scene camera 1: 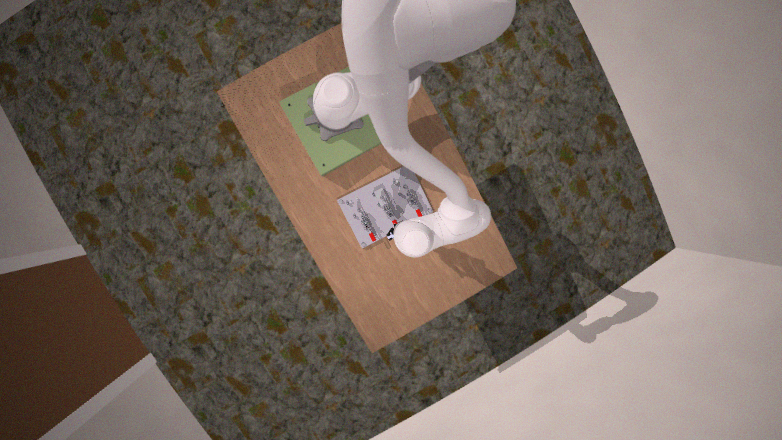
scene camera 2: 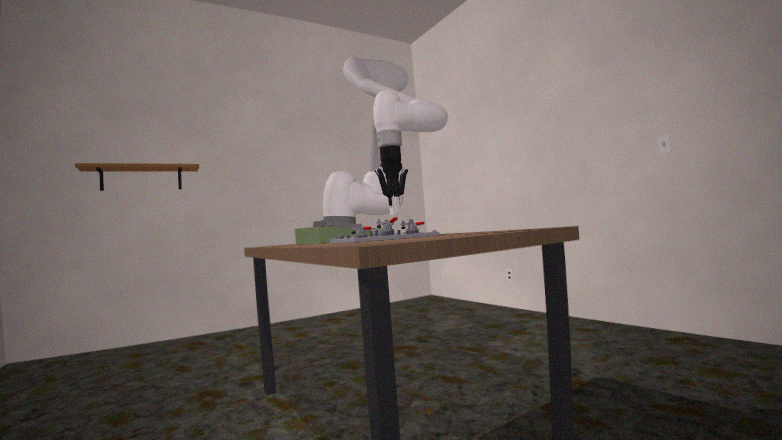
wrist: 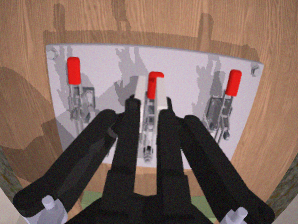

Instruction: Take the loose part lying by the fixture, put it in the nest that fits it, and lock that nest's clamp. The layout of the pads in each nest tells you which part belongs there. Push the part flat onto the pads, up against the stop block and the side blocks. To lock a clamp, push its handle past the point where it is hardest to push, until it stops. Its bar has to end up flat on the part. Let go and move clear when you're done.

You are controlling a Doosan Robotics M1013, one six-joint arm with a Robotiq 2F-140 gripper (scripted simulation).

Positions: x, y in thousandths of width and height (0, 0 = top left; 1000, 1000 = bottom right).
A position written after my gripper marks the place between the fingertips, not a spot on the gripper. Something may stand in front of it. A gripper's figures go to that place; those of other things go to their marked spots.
Labels:
My gripper (wrist: 505, 391): 0.22 m from the lens. A grey fixture plate (wrist: 643, 346): 0.29 m from the lens.

